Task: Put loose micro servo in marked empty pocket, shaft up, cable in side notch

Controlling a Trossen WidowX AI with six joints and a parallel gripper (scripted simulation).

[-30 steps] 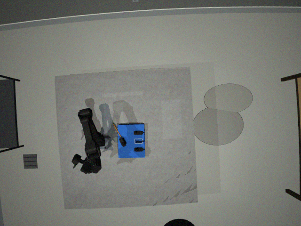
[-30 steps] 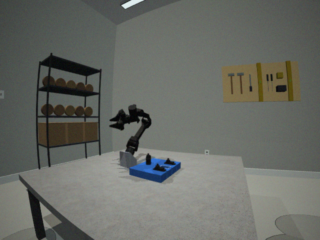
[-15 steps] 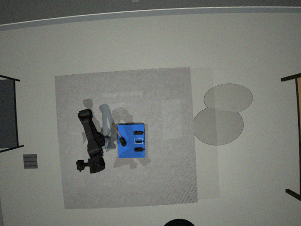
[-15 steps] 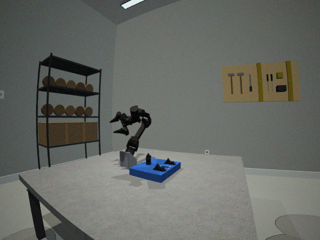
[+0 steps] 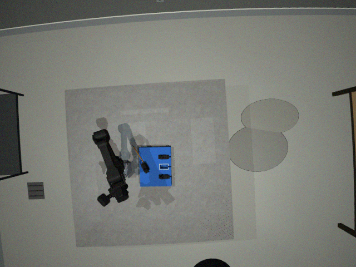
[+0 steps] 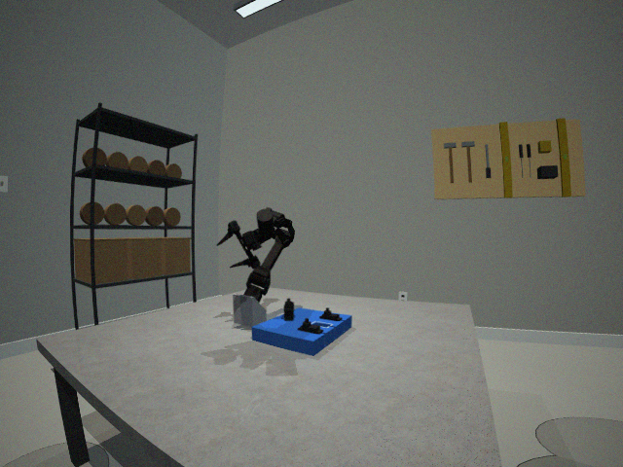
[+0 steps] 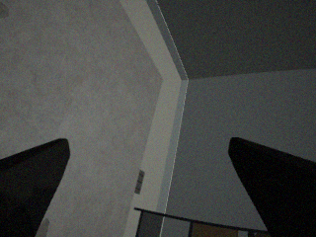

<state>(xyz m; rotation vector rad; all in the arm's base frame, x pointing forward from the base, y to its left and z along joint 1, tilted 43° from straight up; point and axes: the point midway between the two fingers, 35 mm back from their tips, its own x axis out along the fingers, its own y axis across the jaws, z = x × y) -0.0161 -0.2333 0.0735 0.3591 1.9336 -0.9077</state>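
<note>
Right now my gripper tip is 260 mm above the blue deck, 230 mm short of it and 120 mm to the right of it.
</note>
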